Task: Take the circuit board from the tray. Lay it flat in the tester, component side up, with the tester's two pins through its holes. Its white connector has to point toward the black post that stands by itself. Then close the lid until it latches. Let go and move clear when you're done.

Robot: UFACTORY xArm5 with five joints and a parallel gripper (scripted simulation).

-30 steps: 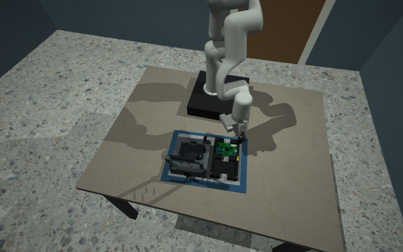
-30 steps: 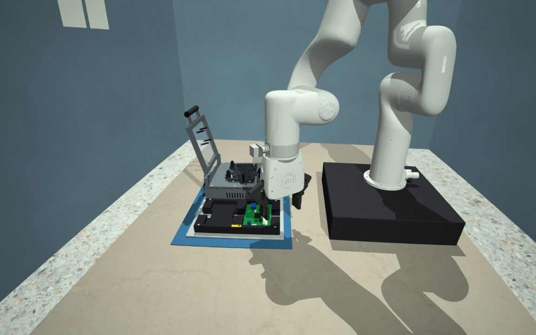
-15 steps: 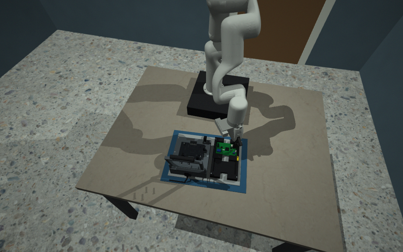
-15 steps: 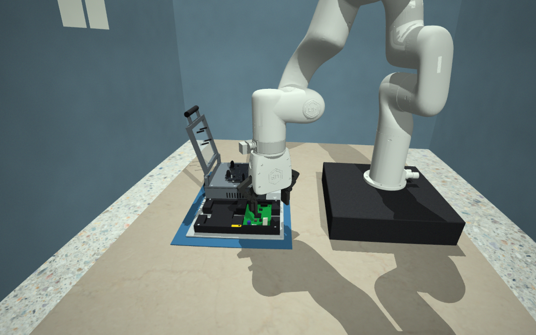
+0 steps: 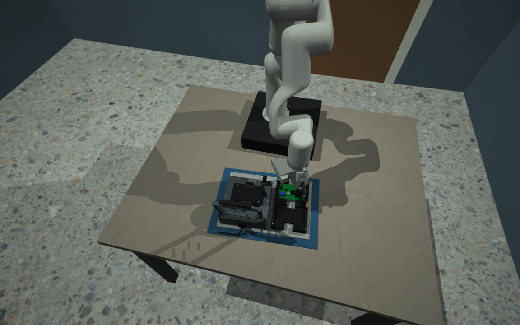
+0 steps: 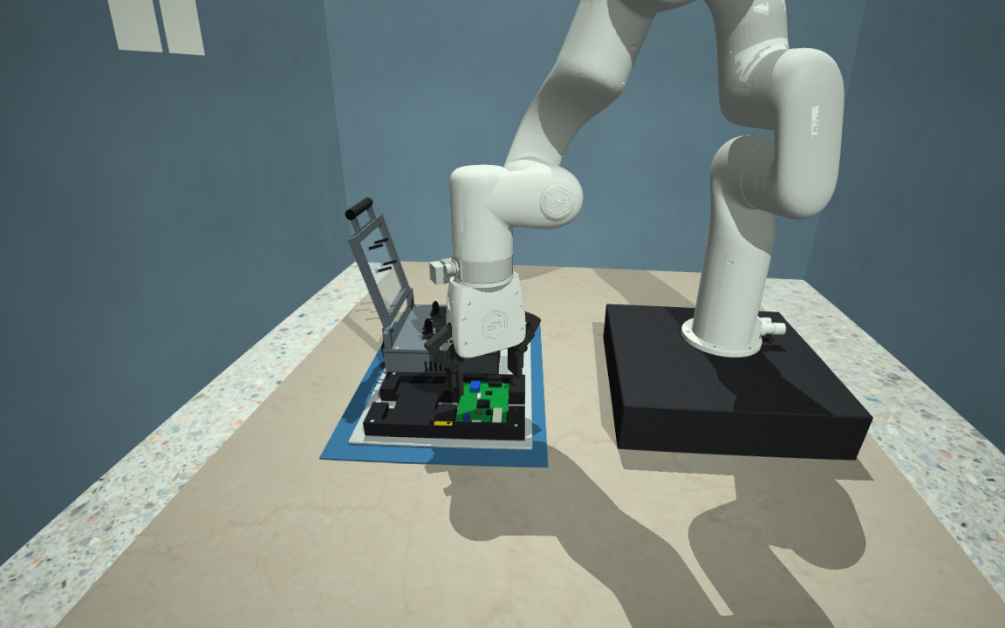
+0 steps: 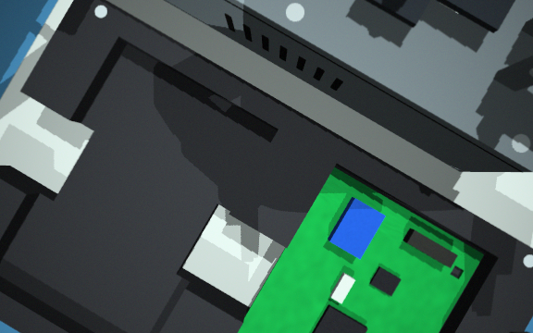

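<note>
Right now my hand is 5 cm above the green circuit board and 1 cm short of it. From my hand the other things lie so: framed lid: 20 cm ahead, 16 cm to the right, 12 cm above; then grey tester: 13 cm to the right, 11 cm ahead, 5 cm above; then black nest: 16 cm to the right, 8 cm ahead, 1 cm above.
</note>
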